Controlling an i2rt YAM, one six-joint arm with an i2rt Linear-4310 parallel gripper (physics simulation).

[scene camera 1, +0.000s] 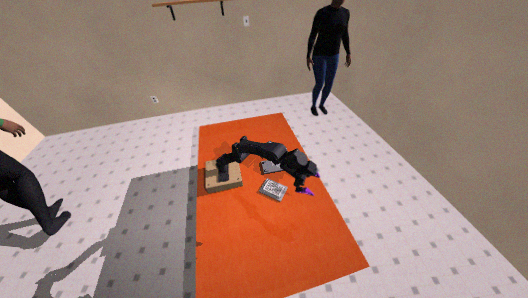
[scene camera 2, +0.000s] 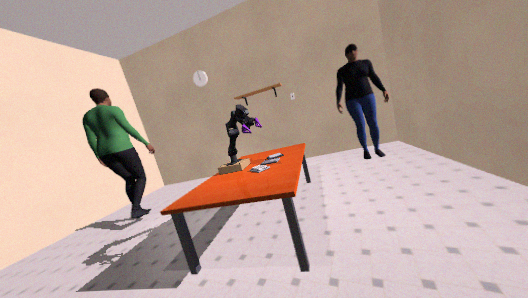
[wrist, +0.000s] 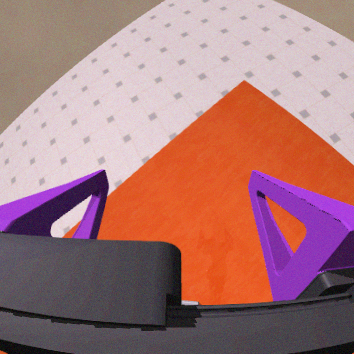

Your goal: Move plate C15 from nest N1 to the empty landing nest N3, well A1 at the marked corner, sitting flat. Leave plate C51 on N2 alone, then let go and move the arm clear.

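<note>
My gripper [scene camera 1: 315,184] [scene camera 2: 255,129] [wrist: 178,177] is open, its purple fingers wide apart with nothing between them, high above the table. A pale plate with rows of wells [scene camera 1: 273,189] [scene camera 2: 260,168] sits on the nearest nest, low and left of the fingers in scene camera 1. A flat grey nest [scene camera 1: 270,167] [scene camera 2: 271,161] lies behind it, partly under the arm in scene camera 1, and looks bare there. A third nest or plate [scene camera 2: 275,156] shows farthest back in scene camera 2; the arm hides it in scene camera 1. Labels and A1 corner marks are too small to read.
The arm's wooden base block [scene camera 1: 223,186] [scene camera 2: 234,167] stands on the orange table [scene camera 1: 240,250] [scene camera 2: 225,192] [wrist: 200,165], left of the nests. One person [scene camera 1: 327,35] [scene camera 2: 357,80] stands beyond the table; another [scene camera 1: 22,185] [scene camera 2: 110,130] is at the left.
</note>
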